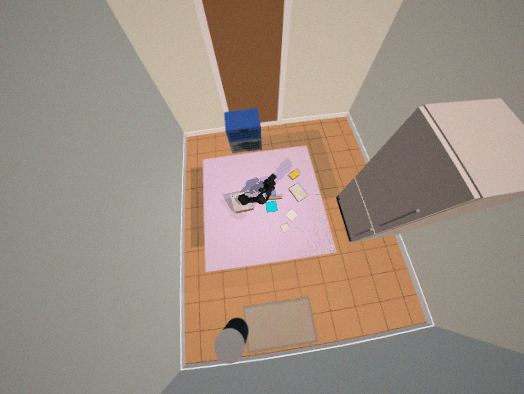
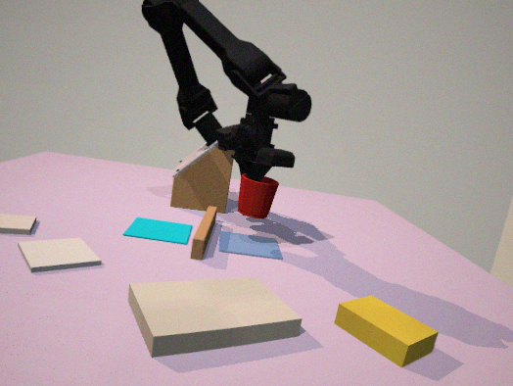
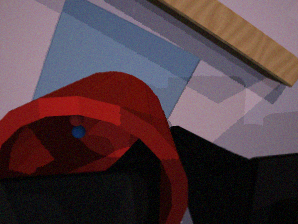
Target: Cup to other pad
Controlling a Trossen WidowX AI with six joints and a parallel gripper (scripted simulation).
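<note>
The blue marble is 40 mm ahead of my gripper tip, 20 mm to the left of it and 20 mm below it. Also, from my gripper tip: red cup (30 mm ahead, 10 mm to the left); wooden bar (20 mm ahead, 70 mm to the right, 90 mm below); blue pad (40 mm ahead, 10 mm to the left, 100 mm below).
</note>
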